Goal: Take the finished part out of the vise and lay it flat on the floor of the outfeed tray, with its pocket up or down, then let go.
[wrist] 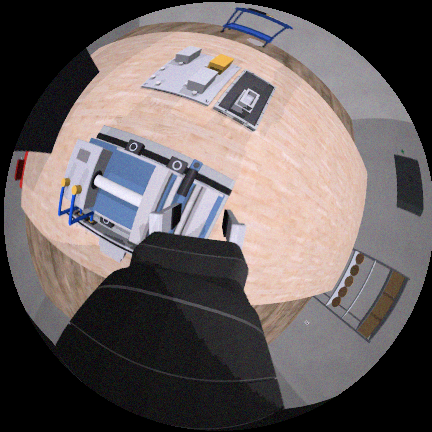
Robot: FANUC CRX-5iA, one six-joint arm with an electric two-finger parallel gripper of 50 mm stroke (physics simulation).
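Frame: origin at the arm's base, x ahead, y left, z up, level; centimetres.
Seen in the pictures: gripper, between the fingertips: (pixel 201 214).
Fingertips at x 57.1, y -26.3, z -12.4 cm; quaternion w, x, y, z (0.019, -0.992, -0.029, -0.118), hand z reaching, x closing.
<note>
Pixels of each thing's top centre, then the offset from my fingertips to it. "*": a spot on its surface instead.
- vise, centre of its top: (pixel 118 199) dx -10.4, dy +0.4, dz -0.1 cm
- tray, a spot on its surface: (pixel 262 92) * dx +9.9, dy +31.0, dz -9.4 cm
- light grey block, centre of its top: (pixel 249 97) dx +5.5, dy +23.8, dz -5.9 cm
- grey plate, centre of its top: (pixel 194 69) dx -7.7, dy +31.7, dz -9.2 cm
- yellow block, centre of its top: (pixel 222 59) dx -2.7, dy +35.0, dz -5.6 cm
The vise (pixel 154 192) is at centre left in the wrist view, with a blue bed, pale grey jaws and a white round screw. My gripper (pixel 201 214) is open and empty, above the right end of the vise; its left finger hides part of the jaw area. I cannot make out a part between the jaws. The tray (pixel 262 92), with a dark floor and thin grey rim, lies at upper centre. A light grey block (pixel 242 104) with a rectangular pocket facing up sits in it, apart from my gripper.
A grey plate (pixel 165 77) with grey blocks and a yellow block (pixel 221 62) lies left of the tray. Blue hoses with brass ends (pixel 76 190) rise at the vise's left. A black panel (pixel 55 105) stands at upper left. A rack with brown items stands off the table at lower right.
</note>
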